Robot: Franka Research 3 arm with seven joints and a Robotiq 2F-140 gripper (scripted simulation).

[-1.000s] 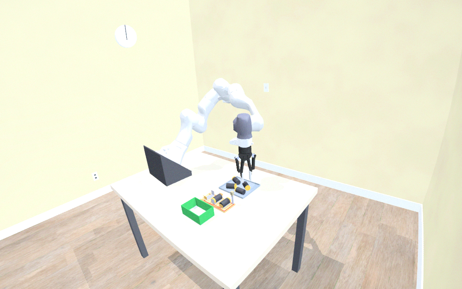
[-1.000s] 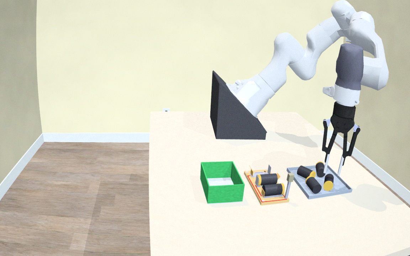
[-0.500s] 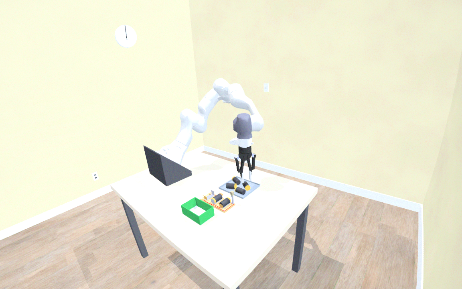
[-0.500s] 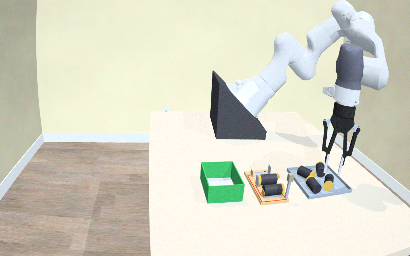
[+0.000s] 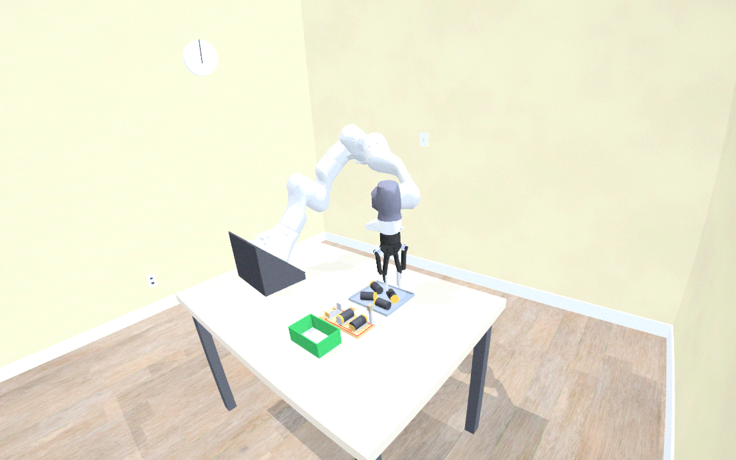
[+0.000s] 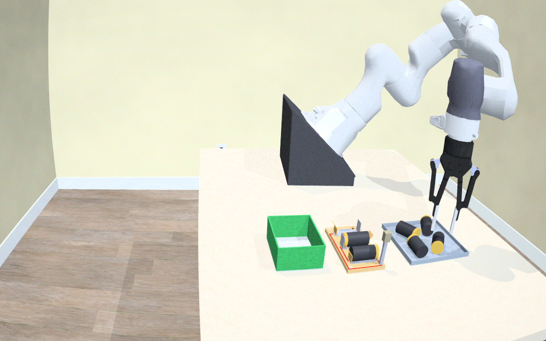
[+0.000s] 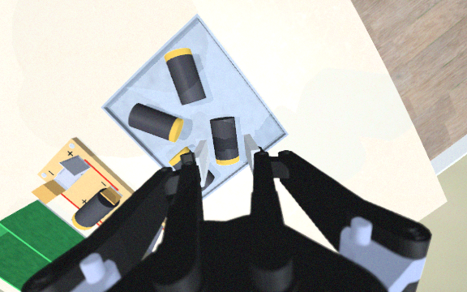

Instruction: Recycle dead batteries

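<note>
Now: hand 8 cm above the grey tray, 5 cm past it and 1 cm to the left of it. From my hand the other things lie so: green recycling box 36 cm to the right, 7 cm below, 7 cm behind.
</note>
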